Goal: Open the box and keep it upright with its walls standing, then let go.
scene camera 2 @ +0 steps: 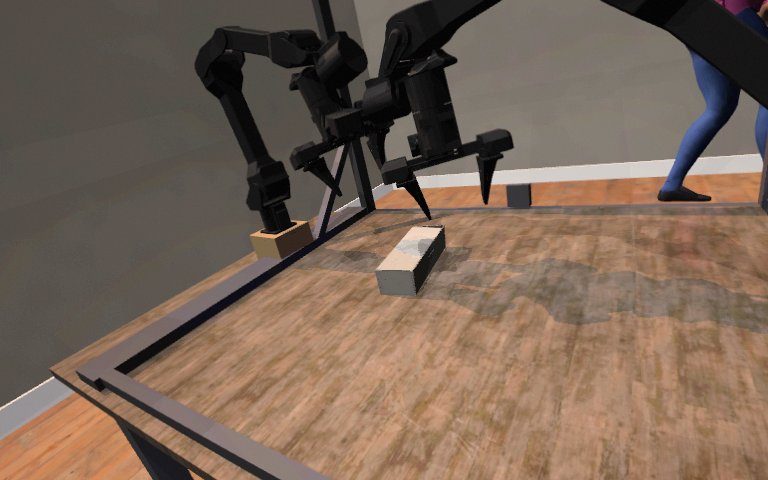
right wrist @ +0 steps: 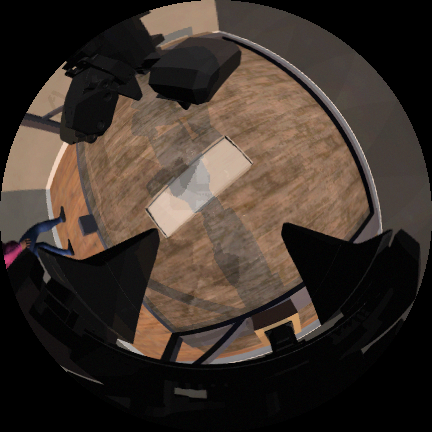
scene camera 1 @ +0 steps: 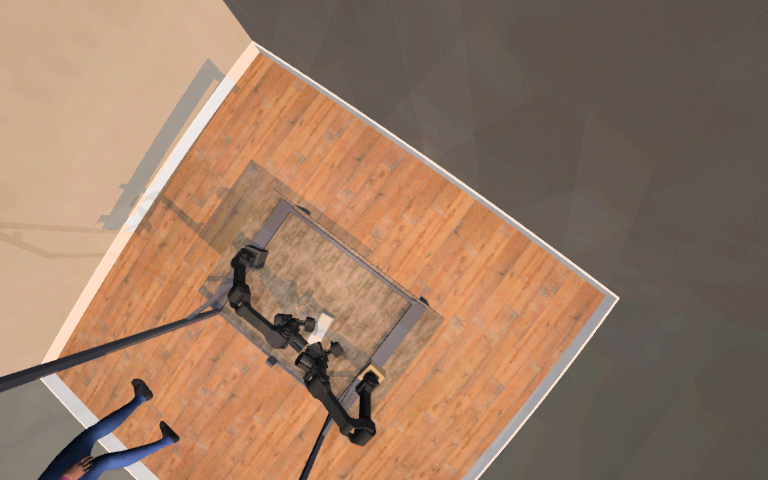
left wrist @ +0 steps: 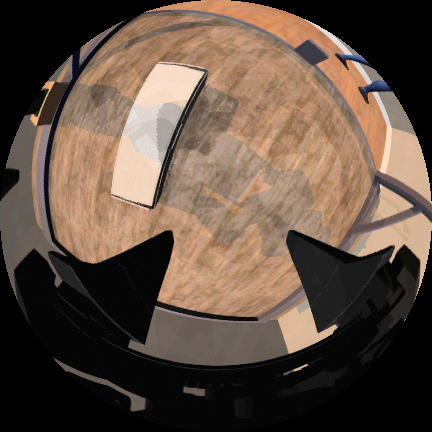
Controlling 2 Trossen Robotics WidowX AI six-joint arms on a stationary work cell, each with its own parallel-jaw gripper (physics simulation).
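Places are measured from the left arm's base along level axes (x ahead, y left, z up), in millimetres.
Pixels of known places: left gripper, fingertip midpoint: (scene camera 2: pixel 457 211) (right wrist: pixel 161 100) (scene camera 1: pixel 300 316) (left wrist: pixel 232 236); right gripper, fingertip midpoint: (scene camera 2: pixel 363 185) (right wrist: pixel 222 232) (scene camera 1: pixel 323 345); left arm's base, link origin: (scene camera 1: pixel 250 256); right arm's base, link origin: (scene camera 2: pixel 278 228) (right wrist: pixel 279 331) (scene camera 1: pixel 371 377).
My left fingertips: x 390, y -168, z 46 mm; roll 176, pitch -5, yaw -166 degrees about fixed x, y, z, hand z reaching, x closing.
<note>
For each thing: its top centre in the pictures, then the offset to it from my left fingertips. Level surfaces: height alone.
- box, top centre: (left wrist: pixel 146 128) (right wrist: pixel 193 185) (scene camera 2: pixel 411 245) (scene camera 1: pixel 319 331) dx +100, dy -65, dz -77 mm
- wooden table, surface height: dz -124 mm
- tan block, top centre: (scene camera 2: pixel 278 228) (right wrist: pixel 279 331) (scene camera 1: pixel 371 377) dx +443, dy -177, dz -53 mm
- small dark block, top centre: (scene camera 2: pixel 518 184) (right wrist: pixel 80 225) (scene camera 1: pixel 268 363) dx -96, dy -340, dz -67 mm
The box (scene camera 1: pixel 325 320) (scene camera 2: pixel 396 283) (left wrist: pixel 132 170) (right wrist: pixel 225 162) is a long, low, pale carton standing flat on the table, its cream top lying level over it. In the left wrist view a thin dark seam runs along its right long edge. My left gripper (scene camera 1: pixel 296 322) (scene camera 2: pixel 457 211) (left wrist: pixel 232 236) (right wrist: pixel 161 100) is open and empty, above the table beside the box. My right gripper (scene camera 1: pixel 322 355) (scene camera 2: pixel 360 182) (right wrist: pixel 222 232) is open and empty, above the table and apart from the box. Neither gripper touches the box. The box's inside is hidden.
The wooden table (scene camera 2: pixel 509 396) has a raised grey frame (scene camera 2: pixel 192 316) along its edges. A tan block (scene camera 2: pixel 294 246) under the right arm's base stands at the table's side. A small dark block (scene camera 2: pixel 518 196) sits beyond the table's far edge. A person's legs (scene camera 2: pixel 705 101) show behind.
</note>
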